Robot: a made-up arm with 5 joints.
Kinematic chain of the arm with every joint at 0, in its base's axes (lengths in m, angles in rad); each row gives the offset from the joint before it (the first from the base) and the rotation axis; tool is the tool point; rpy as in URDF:
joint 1: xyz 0 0 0.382 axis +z
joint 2: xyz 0 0 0 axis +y
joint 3: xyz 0.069 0 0.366 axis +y
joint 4: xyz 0.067 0 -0.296 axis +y
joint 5: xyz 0.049 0 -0.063 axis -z
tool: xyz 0 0 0 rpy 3.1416 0 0
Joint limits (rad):
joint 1: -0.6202..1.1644
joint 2: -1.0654..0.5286
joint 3: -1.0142..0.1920
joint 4: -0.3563..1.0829
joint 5: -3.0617..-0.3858
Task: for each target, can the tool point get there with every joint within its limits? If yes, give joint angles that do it. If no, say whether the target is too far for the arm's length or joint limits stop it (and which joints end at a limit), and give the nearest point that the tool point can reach.
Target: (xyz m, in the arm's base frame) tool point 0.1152 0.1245 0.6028
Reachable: yes | joints 0.8241 -0.7611 -0.3557 0.4890 -1.2417
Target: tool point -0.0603 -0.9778 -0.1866
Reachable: no: too far | nearest point 0.2947 -0.2105 0.2986 | short by 0.975 m
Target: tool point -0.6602 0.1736 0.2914
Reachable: no: joint limits stop it (at a limit: joint 1, joint 2, joint 3) | nearest point 0.0113 0.0262 0.3596 | short by 0.691 m
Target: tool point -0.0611 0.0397 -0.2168
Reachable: no: joint limits stop it (at a limit: joint 1, joint 2) | nearest point 0.0579 0.1346 0.2926 | short by 0.532 m
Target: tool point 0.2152 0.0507 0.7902
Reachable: yes | joints 0.2316 -0.6135 -0.8706 0.2143 -2.3642
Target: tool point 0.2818 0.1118 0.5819
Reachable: yes | joints 0.3777 -0.2881 -0.6488 0.6926 -2.1869
